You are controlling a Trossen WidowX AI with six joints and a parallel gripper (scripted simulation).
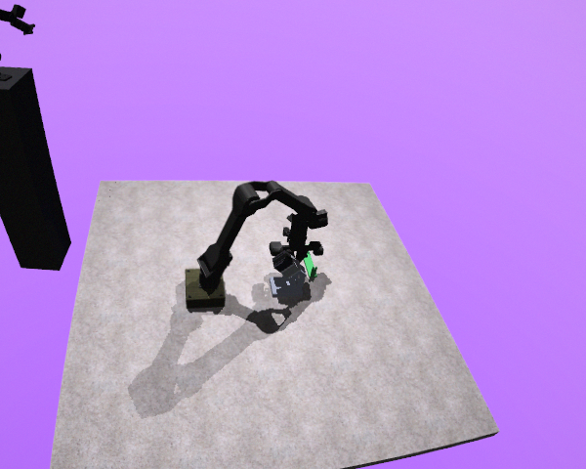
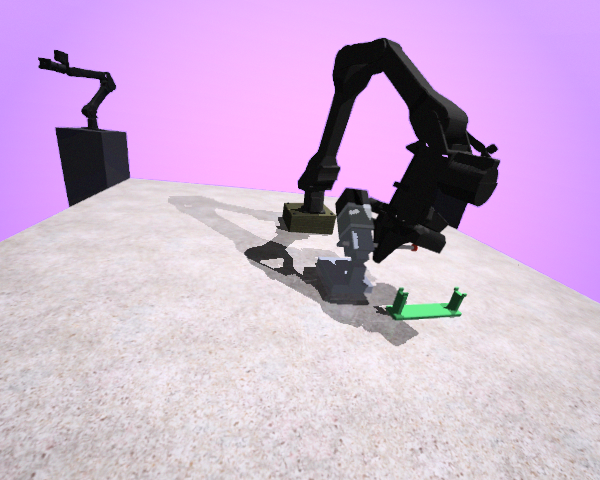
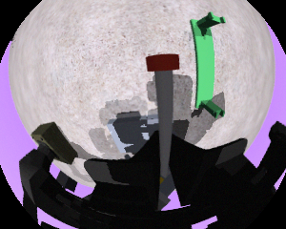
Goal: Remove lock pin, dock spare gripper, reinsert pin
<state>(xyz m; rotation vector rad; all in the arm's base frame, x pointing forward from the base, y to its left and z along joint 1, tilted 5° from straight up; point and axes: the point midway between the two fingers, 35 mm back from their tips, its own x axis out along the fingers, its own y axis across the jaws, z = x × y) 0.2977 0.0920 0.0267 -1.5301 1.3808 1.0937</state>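
My gripper tip is 40 mm to the left of the grey mount. The rest, counted from my gripper tip: spare gripper 30 mm behind, 50 mm to the right, 60 mm above; then green rest 70 mm ahead, 80 mm to the left, 30 mm below.
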